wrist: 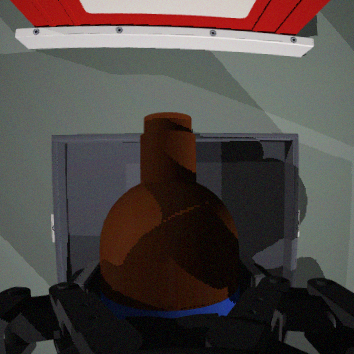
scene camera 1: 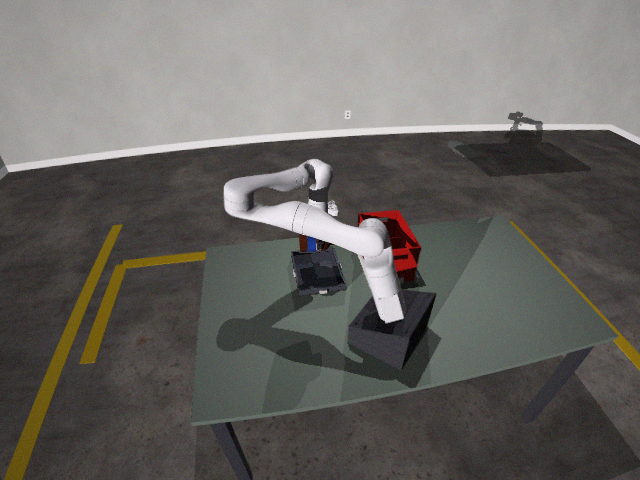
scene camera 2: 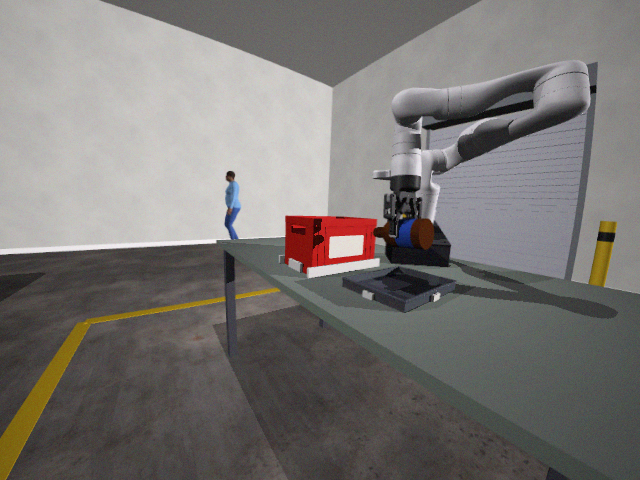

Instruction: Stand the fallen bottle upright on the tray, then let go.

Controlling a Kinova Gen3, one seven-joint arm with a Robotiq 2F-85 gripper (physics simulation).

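Frame: origin at the arm's base, x back, y down, z right, level; metres.
Where they show: gripper, fingertip midpoint: (wrist: 169, 274) (scene camera 1: 316, 243) (scene camera 2: 402, 236); arm's base at its link origin: (scene camera 1: 392, 312).
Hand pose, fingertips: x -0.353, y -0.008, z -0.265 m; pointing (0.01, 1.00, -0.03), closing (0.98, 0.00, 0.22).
Each offset is from my fingertips to the top centre of the thing. "spot": to the spot under its first point.
The bottle @(dx -0.003, dy -0.051, dz +0.012 m) (scene camera 1: 311, 243) (scene camera 2: 408, 233) (wrist: 167, 240) is brown with a blue label band. It lies level in the air, its neck toward the red crate in scene camera 2 and at the top of the wrist view. My gripper (scene camera 2: 403, 227) (wrist: 169, 274) points down and is shut on the bottle's body around the label. In scene camera 1 the arm hides most of the gripper. The dark grey tray @(dx +0.010, dy +0.116, dz +0.002 m) (scene camera 1: 337, 287) (scene camera 2: 392, 303) (wrist: 59, 175) is shallow and rimmed, and lies flat on the table. In the wrist view it shows behind and below the bottle, with a gap between them.
A red crate @(dx -0.062, dy -0.034, dz +0.292 m) (scene camera 1: 405, 263) (scene camera 2: 299, 250) (wrist: 170, 22) stands near the tray, with a white strip @(spot: dx -0.063, dy +0.124, dz +0.185 m) (scene camera 2: 343, 267) (wrist: 165, 40) along its foot. The arm's dark base block (scene camera 1: 377, 343) (scene camera 2: 418, 255) stands on the table. A person (scene camera 2: 232, 196) is on the floor beyond the table.
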